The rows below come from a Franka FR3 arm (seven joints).
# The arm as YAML. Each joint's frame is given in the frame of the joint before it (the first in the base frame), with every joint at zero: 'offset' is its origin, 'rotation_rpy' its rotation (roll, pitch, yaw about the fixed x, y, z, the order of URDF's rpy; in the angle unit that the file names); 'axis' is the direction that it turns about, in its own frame. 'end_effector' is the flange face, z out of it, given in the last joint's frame.
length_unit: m
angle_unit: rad
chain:
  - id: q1
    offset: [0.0, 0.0, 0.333]
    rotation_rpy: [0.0, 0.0, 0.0]
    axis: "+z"
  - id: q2
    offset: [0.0, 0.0, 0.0]
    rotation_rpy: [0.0, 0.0, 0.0]
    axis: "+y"
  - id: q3
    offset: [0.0, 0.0, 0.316]
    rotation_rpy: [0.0, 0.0, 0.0]
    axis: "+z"
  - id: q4
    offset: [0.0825, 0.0, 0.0]
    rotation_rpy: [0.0, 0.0, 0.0]
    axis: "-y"
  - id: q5
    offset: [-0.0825, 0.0, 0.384]
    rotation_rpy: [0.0, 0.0, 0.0]
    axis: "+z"
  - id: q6
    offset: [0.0, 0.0, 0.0]
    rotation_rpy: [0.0, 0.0, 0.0]
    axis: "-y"
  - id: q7
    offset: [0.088, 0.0, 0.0]
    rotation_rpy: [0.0, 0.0, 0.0]
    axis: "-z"
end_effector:
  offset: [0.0, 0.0, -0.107]
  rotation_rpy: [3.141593, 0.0, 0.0]
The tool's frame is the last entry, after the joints.
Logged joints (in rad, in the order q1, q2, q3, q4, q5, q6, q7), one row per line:
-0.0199 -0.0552 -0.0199 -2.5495 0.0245 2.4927 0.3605
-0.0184 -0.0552 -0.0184 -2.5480 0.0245 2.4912 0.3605
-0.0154 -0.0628 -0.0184 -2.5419 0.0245 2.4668 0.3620
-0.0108 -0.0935 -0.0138 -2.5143 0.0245 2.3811 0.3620
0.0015 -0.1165 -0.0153 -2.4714 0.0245 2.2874 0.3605
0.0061 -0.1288 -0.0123 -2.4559 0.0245 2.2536 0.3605
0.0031 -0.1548 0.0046 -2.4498 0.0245 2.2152 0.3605
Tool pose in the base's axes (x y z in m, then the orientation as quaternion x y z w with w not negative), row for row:
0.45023 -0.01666 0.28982 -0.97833 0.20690 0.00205 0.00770
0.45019 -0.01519 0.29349 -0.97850 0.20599 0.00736 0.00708
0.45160 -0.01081 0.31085 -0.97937 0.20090 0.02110 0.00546
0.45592 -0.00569 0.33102 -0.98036 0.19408 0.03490 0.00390
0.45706 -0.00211 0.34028 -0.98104 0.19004 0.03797 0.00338
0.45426 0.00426 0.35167 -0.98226 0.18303 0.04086 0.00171
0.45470 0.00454 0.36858 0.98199 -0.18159 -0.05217 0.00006
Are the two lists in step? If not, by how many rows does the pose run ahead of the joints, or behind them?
The pose runs 1 row ahead of the joints: the pose in row i belongs to the joints in row i + 1.
